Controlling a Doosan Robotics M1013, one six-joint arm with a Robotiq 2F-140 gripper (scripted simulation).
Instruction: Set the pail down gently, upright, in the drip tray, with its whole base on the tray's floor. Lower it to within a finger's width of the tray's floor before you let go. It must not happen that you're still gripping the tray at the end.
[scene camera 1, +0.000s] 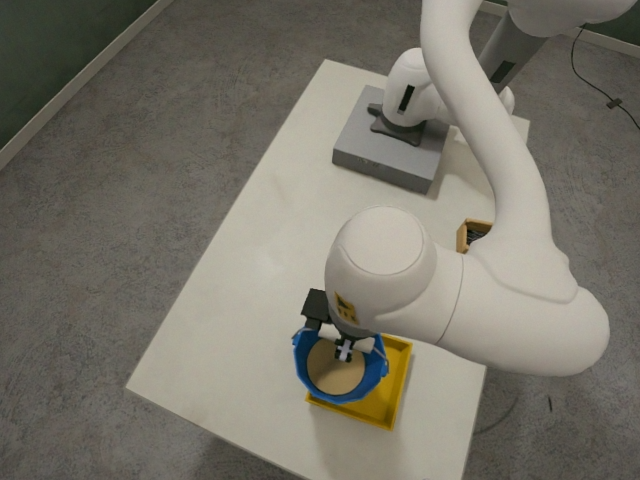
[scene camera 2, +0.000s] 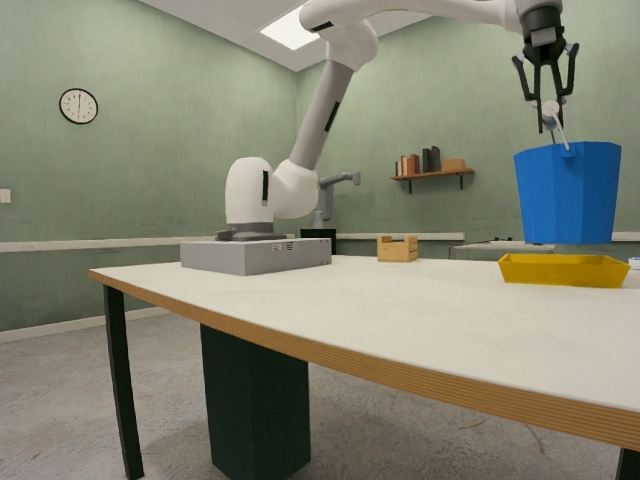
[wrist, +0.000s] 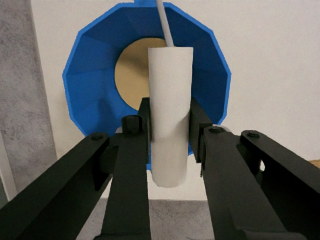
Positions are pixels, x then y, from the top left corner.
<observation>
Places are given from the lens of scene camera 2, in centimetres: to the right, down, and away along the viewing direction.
my gripper (scene camera 2: 550, 130): 47, -22, 58
blue pail (scene camera 2: 566, 197): 43, -8, 50
yellow drip tray (scene camera 2: 584, 270): 49, 6, 52
</observation>
